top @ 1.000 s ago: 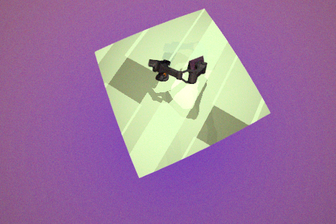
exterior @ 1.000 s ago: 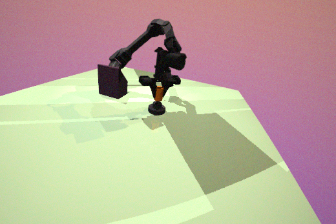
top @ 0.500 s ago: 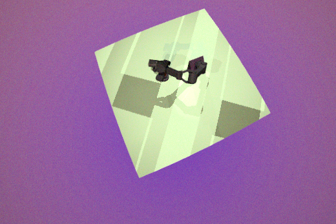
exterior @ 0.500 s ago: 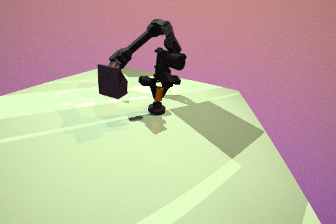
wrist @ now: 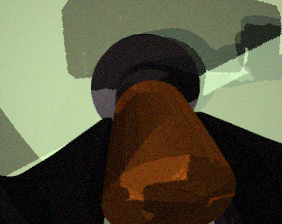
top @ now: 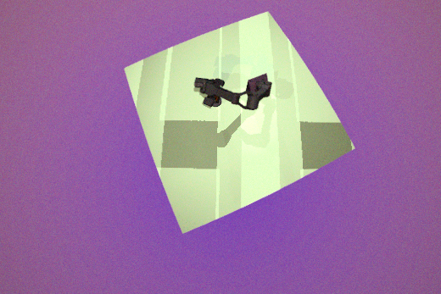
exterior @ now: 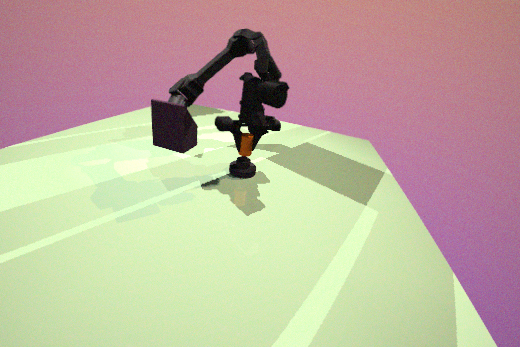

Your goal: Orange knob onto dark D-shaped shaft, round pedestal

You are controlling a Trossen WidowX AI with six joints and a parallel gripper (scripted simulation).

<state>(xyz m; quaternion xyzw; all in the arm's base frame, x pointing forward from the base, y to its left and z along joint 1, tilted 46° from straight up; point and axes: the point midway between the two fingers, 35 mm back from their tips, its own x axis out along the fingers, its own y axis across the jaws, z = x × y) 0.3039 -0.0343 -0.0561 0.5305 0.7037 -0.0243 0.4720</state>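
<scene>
My gripper tip is now 2 cm below the orange knob. Round my gripper tip: dark round pedestal 4 cm below.
</scene>
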